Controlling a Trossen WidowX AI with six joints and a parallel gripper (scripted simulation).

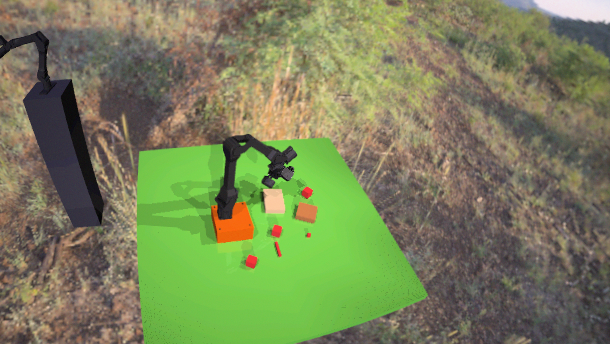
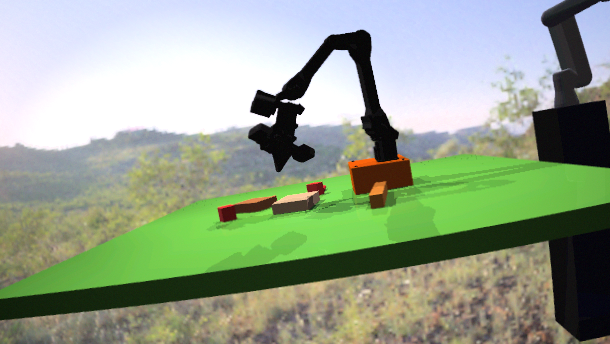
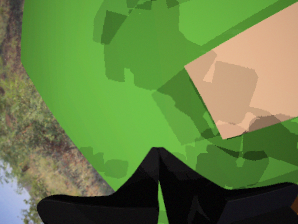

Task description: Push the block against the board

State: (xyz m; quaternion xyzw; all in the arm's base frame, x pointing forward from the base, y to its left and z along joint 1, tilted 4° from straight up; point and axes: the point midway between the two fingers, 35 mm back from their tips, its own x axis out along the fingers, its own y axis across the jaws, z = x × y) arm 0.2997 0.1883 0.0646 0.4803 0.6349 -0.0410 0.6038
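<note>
Now: the tan flat piece 10 cm below my gripper tip, 9 cm to the right of it and 2 cm behind it. Also, from my gripper tip: brown flat piece 20 cm to the right, 13 cm ahead, 10 cm below; then small orange block 25 cm behind, 10 cm below, 2 cm to the left; then thin red bar 39 cm to the right, 11 cm below, 8 cm behind.
</note>
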